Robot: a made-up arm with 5 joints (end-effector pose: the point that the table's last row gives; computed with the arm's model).
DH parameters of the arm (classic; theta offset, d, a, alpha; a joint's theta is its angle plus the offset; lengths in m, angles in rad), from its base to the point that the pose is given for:
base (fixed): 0 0 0.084 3.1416
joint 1: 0 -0.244 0.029 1.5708
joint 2: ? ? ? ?
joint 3: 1.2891 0 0.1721 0
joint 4: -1.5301 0.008 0 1.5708
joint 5: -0.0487 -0.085 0 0
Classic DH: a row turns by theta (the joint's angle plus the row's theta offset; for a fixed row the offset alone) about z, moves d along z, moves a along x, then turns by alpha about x.
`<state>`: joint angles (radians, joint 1 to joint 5).
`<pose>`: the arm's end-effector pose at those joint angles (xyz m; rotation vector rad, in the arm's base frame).
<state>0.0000 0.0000 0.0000 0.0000 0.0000</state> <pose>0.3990 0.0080 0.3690 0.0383 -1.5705 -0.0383</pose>
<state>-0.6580 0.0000 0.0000 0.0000 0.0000</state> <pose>0.3283 0.1989 0.3690 0.5505 -1.4926 0.4772</pose>
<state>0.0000 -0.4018 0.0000 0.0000 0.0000</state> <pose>0.3273 0.0080 0.4709 0.0480 -1.9722 -0.0318</pose>
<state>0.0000 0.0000 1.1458 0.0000 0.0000</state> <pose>0.2543 0.0080 0.1308 0.0104 -0.4249 -0.0480</pose>
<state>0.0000 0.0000 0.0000 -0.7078 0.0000</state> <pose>0.3785 0.0080 0.4243 0.0555 -2.2781 -0.0256</pose>
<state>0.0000 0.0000 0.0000 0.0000 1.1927</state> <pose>0.3990 0.0080 0.3690 -0.8893 -1.3814 0.8893</pose>
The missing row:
joint 2: -1.3298 0 0.1215 0
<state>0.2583 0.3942 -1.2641 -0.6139 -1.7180</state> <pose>0.2930 -0.0469 0.5624 2.1181 -2.2545 -0.1142</pose>
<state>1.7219 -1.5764 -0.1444 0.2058 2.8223</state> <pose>0.1095 0.1145 0.5262 -2.4110 1.9375 0.0433</pose>
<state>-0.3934 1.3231 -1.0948 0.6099 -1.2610</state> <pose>0.4286 0.1517 0.1495 0.5702 -0.4993 -0.8738</pose>
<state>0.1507 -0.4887 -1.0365 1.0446 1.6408</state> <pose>0.1598 -0.0034 0.5732 -1.6634 -1.3993 0.8698</pose>
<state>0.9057 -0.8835 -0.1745 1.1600 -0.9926</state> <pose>0.1637 -0.0887 0.4859 0.1139 -1.6778 -1.5401</pose>
